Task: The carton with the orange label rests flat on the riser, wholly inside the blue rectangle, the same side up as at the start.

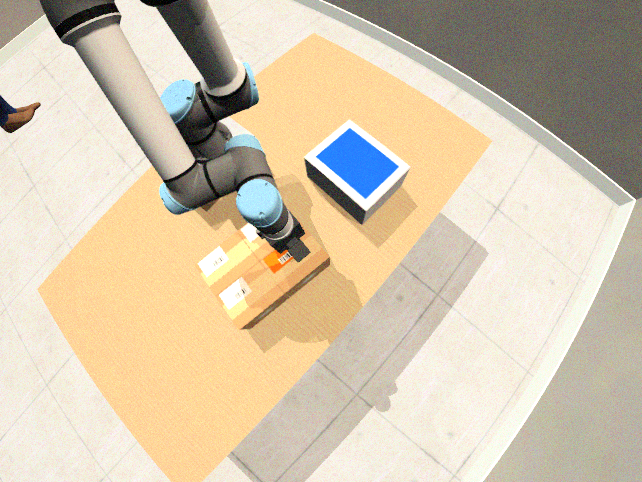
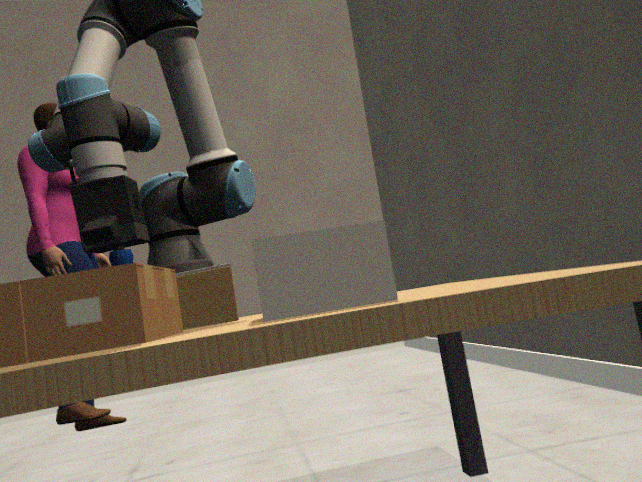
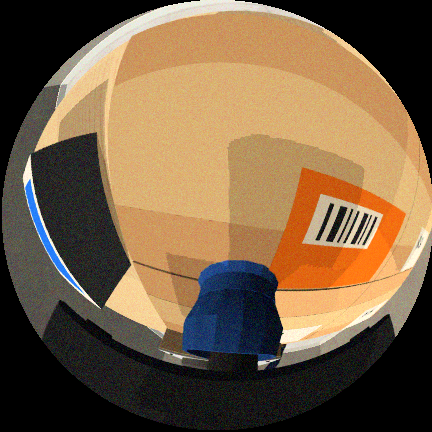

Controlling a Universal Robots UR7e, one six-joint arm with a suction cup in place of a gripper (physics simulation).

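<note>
The carton with the orange label lies flat on the wooden table, orange label up. My suction cup presses down on its top, just beside the label. The carton still rests on the table. The riser stands to the right and further back, with the blue rectangle on its top bare.
Other cartons with white labels lie tight against the orange-label carton on its left; another lies behind it. A person in a pink top stands beyond the table's far left side.
</note>
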